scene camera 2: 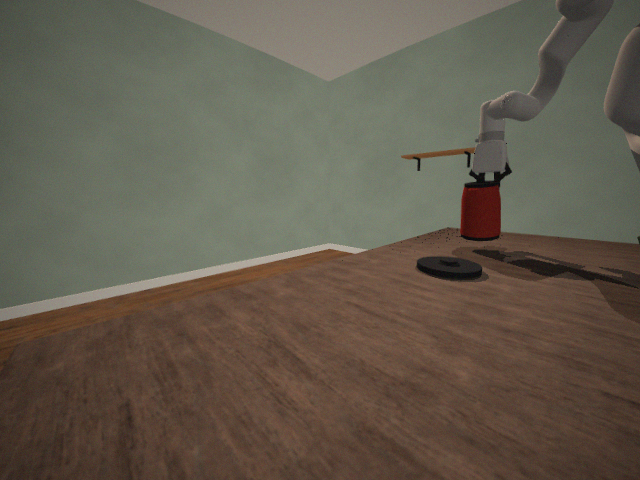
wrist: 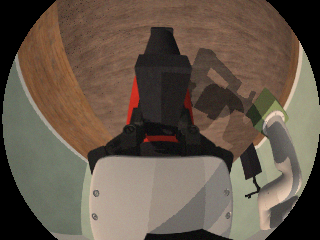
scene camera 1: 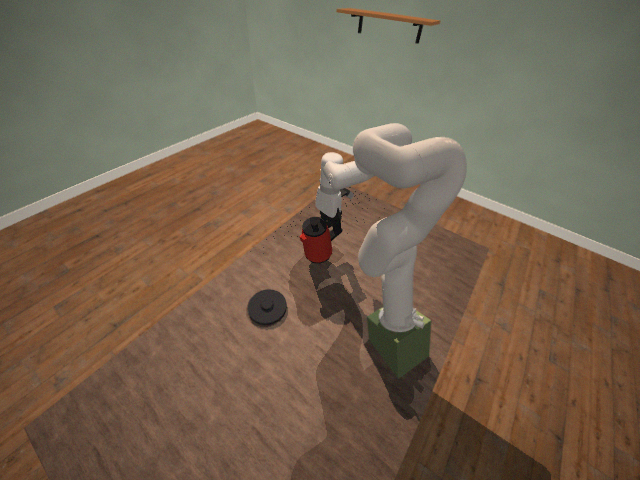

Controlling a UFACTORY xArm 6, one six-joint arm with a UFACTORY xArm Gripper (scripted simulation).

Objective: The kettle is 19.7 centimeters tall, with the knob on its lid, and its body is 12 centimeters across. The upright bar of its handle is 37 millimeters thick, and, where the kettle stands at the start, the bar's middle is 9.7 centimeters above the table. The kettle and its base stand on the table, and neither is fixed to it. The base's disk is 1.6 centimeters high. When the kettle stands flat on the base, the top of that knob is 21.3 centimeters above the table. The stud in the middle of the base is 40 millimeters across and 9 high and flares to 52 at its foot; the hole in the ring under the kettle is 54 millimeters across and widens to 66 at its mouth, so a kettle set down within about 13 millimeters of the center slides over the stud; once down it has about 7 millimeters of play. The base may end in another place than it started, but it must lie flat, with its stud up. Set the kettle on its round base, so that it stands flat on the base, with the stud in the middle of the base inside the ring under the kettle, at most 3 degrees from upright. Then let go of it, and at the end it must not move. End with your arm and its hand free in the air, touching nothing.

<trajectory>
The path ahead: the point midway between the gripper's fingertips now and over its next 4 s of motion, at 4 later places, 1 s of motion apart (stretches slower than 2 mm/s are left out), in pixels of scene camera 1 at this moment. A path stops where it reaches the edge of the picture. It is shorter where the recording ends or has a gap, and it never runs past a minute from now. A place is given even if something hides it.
My gripper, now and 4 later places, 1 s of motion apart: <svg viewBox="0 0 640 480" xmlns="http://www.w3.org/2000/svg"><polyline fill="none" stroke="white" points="327,223 324,226 314,234 300,247 285,260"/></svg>
</trajectory>
